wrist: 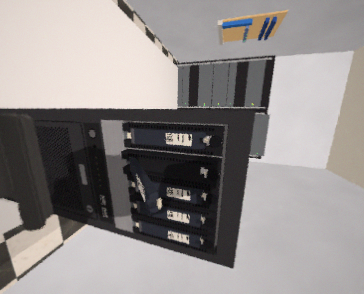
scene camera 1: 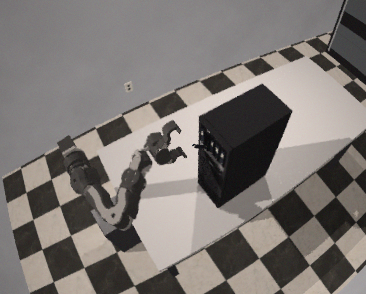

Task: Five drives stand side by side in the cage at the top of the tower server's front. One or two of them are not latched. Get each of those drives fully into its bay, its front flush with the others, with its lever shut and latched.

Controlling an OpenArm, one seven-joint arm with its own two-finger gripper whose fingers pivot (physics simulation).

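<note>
The black tower server (scene camera 1: 245,135) (wrist: 240,200) stands upright on the white table. Its drive cage (wrist: 225,150) shows five drives, stacked vertically in the wrist view. The second drive from the top there (wrist: 192,170) has its lever (wrist: 145,187) (scene camera 1: 198,146) swung out from the front. Its front is dark and partly hidden, so its depth is unclear. The top drive (wrist: 155,137) and the three lower drives (wrist: 178,194) (wrist: 178,216) (wrist: 178,236) appear to have shut levers. My gripper (scene camera 1: 182,143) is open and empty, in front of the cage and apart from the lever. One finger shows large at left in the wrist view.
The white table (scene camera 1: 310,95) (wrist: 75,55) carries the server. A checkered floor (scene camera 1: 250,250) surrounds it. A dark rack cabinet (wrist: 220,85) and an orange wall board (wrist: 255,34) are in the background. The arm reaches in from the left in the scene view.
</note>
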